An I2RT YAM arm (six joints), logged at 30 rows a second.
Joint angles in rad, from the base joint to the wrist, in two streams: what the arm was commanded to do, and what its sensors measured. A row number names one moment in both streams.
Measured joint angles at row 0:
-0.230, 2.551, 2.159, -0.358, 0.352, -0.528
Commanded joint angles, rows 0 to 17:
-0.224, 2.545, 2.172, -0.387, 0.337, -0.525
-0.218, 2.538, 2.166, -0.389, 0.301, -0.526
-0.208, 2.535, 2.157, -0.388, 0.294, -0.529
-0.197, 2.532, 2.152, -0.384, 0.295, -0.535
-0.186, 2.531, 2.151, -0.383, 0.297, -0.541
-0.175, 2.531, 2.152, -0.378, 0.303, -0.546
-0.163, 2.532, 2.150, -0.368, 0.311, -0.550
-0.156, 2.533, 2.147, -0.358, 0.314, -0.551
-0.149, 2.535, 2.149, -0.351, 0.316, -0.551
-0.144, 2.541, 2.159, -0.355, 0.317, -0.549
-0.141, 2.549, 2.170, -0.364, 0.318, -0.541
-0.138, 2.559, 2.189, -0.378, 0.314, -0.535
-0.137, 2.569, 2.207, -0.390, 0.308, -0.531
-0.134, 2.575, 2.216, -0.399, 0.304, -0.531
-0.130, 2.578, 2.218, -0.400, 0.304, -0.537
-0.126, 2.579, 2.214, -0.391, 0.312, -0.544
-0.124, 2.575, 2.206, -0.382, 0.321, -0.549
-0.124, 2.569, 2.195, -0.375, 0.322, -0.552
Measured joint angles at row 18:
-0.118, 2.556, 2.183, -0.368, 0.315, -0.544
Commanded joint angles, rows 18 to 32:
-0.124, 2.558, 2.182, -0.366, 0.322, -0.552
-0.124, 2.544, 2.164, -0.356, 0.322, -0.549
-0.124, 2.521, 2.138, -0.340, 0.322, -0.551
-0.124, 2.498, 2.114, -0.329, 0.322, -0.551
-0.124, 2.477, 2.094, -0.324, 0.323, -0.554
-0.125, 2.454, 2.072, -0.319, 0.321, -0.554
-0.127, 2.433, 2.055, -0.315, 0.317, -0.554
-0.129, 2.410, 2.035, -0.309, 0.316, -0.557
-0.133, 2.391, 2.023, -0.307, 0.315, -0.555
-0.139, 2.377, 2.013, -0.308, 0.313, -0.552
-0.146, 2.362, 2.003, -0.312, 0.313, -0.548
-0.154, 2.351, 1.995, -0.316, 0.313, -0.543
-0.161, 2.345, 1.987, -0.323, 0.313, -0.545
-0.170, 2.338, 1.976, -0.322, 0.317, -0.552
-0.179, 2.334, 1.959, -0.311, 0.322, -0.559
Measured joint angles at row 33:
-0.149, 2.381, 1.990, -0.313, 0.314, -0.554
